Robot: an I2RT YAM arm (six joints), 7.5 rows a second.
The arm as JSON. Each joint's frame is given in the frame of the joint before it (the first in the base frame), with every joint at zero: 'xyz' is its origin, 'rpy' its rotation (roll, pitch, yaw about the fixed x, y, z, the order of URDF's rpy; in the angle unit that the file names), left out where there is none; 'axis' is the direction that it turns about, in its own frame. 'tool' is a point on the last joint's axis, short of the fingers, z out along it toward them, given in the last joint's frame.
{
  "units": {
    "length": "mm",
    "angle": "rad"
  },
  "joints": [
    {
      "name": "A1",
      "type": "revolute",
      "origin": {
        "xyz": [
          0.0,
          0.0,
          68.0
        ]
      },
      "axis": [
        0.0,
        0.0,
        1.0
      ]
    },
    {
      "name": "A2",
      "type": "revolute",
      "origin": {
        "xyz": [
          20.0,
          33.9,
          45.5
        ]
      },
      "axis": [
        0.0,
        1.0,
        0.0
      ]
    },
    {
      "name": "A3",
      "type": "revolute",
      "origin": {
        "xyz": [
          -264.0,
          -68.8,
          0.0
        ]
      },
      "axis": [
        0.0,
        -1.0,
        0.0
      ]
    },
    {
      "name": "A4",
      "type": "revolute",
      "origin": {
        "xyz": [
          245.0,
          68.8,
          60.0
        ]
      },
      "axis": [
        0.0,
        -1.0,
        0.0
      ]
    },
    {
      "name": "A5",
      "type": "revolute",
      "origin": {
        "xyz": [
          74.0,
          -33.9,
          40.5
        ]
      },
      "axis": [
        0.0,
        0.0,
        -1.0
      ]
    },
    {
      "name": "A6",
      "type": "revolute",
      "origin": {
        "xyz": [
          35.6,
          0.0,
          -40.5
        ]
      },
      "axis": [
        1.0,
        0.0,
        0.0
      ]
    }
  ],
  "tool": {
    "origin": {
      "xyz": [
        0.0,
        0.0,
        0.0
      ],
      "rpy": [
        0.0,
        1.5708,
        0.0
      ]
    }
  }
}
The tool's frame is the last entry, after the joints.
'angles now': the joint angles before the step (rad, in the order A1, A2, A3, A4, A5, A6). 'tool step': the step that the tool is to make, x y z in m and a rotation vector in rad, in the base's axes. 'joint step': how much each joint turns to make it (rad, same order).
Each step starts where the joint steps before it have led.
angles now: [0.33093, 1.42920, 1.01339, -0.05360, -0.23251, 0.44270]
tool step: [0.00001, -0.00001, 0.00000, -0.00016, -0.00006, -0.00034]
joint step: [0.00000, 0.00001, 0.00001, 0.00000, 0.00038, 0.00000]
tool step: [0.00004, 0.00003, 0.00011, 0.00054, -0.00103, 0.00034]
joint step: [0.00001, -0.00002, -0.00003, 0.00116, -0.00038, 0.00001]
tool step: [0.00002, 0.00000, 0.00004, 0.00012, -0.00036, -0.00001]
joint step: [-0.00002, 0.00000, 0.00001, 0.00036, -0.00001, -0.00001]
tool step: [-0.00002, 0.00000, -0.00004, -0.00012, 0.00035, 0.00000]
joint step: [0.00002, 0.00000, -0.00002, -0.00035, 0.00002, 0.00001]
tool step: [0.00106, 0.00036, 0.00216, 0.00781, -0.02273, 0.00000]
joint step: [-0.00001, 0.00001, -0.00073, 0.02477, -0.00001, -0.00001]
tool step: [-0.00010, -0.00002, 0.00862, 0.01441, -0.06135, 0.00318]
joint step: [0.00000, -0.01258, -0.00036, 0.04881, -0.00037, -0.00725]
